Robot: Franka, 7 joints.
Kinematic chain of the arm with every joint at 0, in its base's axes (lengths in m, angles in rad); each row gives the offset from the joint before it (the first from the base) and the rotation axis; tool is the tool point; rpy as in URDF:
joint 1: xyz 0 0 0.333 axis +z
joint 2: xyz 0 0 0 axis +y
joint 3: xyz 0 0 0.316 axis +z
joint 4: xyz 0.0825 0 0 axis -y
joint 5: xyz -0.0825 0 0.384 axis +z
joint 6: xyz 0 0 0 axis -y
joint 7: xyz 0.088 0 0 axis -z
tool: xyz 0 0 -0.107 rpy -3.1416 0 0
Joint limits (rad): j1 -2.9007..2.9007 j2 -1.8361..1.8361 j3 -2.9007..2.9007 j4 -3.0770..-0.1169 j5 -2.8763..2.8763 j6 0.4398..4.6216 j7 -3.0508..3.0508
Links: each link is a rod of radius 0.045 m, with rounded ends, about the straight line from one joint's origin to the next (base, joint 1, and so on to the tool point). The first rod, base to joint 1, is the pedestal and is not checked.
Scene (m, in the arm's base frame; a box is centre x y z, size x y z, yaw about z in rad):
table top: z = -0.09
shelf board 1: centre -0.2 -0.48 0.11 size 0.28 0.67 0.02 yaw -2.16
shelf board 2: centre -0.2 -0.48 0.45 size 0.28 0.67 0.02 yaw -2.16
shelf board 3: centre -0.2 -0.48 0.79 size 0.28 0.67 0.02 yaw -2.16
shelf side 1: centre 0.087 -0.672 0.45 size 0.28 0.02 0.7 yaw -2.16
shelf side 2: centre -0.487 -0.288 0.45 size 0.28 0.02 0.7 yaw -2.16
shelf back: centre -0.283 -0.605 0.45 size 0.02 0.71 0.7 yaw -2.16
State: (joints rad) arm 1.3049 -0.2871 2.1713 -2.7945 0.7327 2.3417 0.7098
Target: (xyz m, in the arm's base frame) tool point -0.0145 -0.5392 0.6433
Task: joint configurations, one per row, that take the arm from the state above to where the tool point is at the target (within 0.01 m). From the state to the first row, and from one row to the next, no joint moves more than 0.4 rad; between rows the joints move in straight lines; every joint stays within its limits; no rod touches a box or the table.
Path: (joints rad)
1: 1.3982 -0.5453 1.8343 -2.8416 0.8689 2.4217 0.7400
2: 1.4915 -0.8034 1.4972 -2.8887 1.0051 2.5017 0.7701
3: 1.5848 -1.0616 1.1602 -2.9358 1.1412 2.5816 0.8003
4: 1.6781 -1.3198 0.8231 -2.9828 1.2774 2.6616 0.8304
5: 1.7714 -1.5779 0.4861 -3.0299 1.4136 2.7416 0.8606
6: 1.8647 -1.8361 0.1490 -3.0770 1.5498 2.8216 0.8908
7: 2.2100 -1.8361 0.4289 -2.8591 1.4238 3.1961 0.8304
8: 2.5554 -1.8361 0.7087 -2.6413 1.2978 3.5707 0.7701
9: 2.9007 -1.8361 0.9885 -2.4234 1.1718 3.9453 0.7098
10: 2.9007 -1.7113 1.0256 -2.3268 1.0724 3.6462 0.7098
11: 2.9007 -1.5865 1.0627 -2.2302 0.9729 3.3472 0.7098
12: 2.9007 -1.4617 1.0998 -2.1335 0.8735 3.0481 0.7098
13: 2.9007 -1.3368 1.1370 -2.0369 0.7741 2.7490 0.7098

